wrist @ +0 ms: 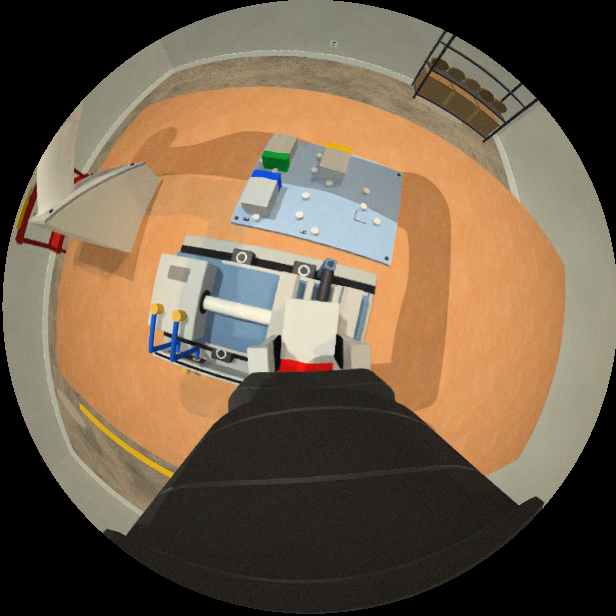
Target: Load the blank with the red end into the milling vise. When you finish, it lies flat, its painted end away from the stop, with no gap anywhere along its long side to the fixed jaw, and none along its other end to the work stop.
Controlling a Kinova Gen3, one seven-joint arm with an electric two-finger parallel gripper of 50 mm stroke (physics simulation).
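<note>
My gripper (307, 353) is shut on the blank with the red end (307, 336). A pale finger shows on each side of it. The blank is light grey, and its red end (304, 365) is the end nearest the camera. It hangs above the right part of the milling vise (258, 304), over the jaw area, and hides what lies under it. The vise has a grey block on the left with a white screw (236, 310) running right over a blue bed. A dark post with a blue top (326, 276) stands just behind the blank.
A light blue plate (324, 201) with white pegs lies behind the vise. It holds grey blanks with a green end (275, 156), a blue end (265, 176) and a yellow end (339, 148). A grey panel on a red frame (97, 203) stands left. A wire shelf (471, 91) is far right.
</note>
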